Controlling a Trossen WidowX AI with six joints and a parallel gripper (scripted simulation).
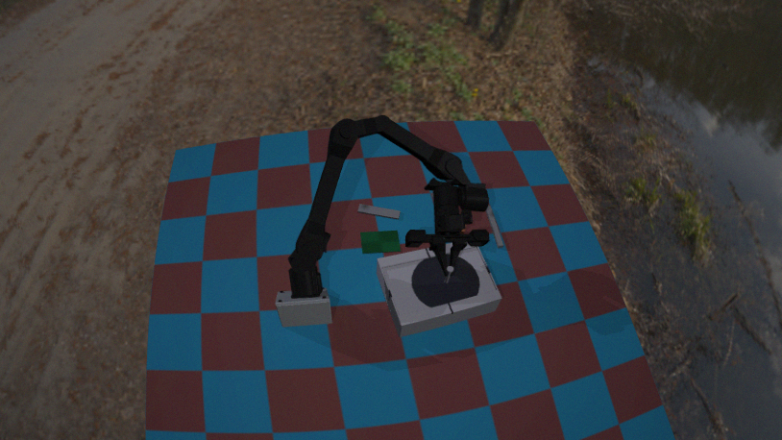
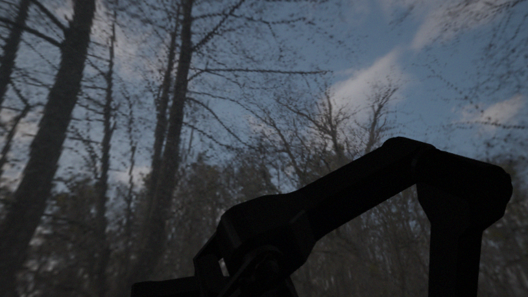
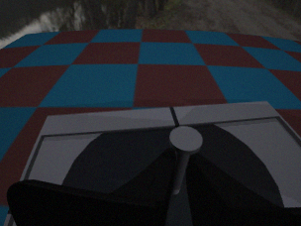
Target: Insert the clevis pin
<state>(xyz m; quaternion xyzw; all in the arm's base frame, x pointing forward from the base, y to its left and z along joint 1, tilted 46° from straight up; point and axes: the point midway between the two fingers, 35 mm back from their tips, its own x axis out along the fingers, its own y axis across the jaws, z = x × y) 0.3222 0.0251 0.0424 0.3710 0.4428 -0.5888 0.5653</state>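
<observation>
Right now my gripper tip is 10 mm past the steel tray, 10 mm to the right of it and 50 mm above it. From my gripper tip the other things lie so: flat green piece: 130 mm behind, 170 mm to the left, 90 mm below; then steel clevis pin: 10 mm to the left, 10 mm below; then dark round disc: 10 mm to the left, 30 mm below.
</observation>
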